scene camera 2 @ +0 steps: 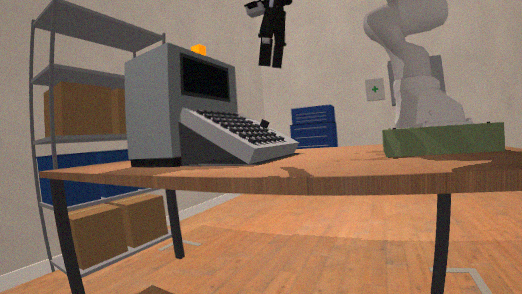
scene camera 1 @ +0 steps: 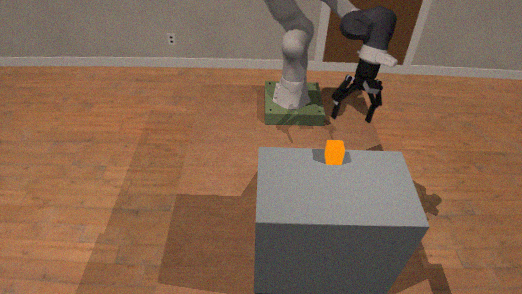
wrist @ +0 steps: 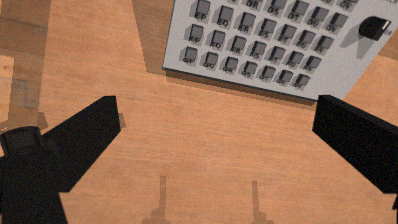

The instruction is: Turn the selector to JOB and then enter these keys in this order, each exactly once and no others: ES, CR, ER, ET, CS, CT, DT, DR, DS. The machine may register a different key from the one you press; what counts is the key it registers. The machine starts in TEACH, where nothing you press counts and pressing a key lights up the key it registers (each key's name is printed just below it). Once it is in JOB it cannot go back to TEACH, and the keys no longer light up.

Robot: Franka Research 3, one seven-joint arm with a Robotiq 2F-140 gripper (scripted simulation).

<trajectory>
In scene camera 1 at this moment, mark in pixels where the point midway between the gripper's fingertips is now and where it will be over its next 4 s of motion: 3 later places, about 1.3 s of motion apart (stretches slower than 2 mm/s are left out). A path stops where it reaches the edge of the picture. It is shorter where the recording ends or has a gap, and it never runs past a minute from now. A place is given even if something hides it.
My gripper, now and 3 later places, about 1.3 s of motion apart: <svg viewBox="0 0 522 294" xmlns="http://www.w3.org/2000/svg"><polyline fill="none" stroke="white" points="350,119 336,131 324,142 322,165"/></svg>
</trajectory>
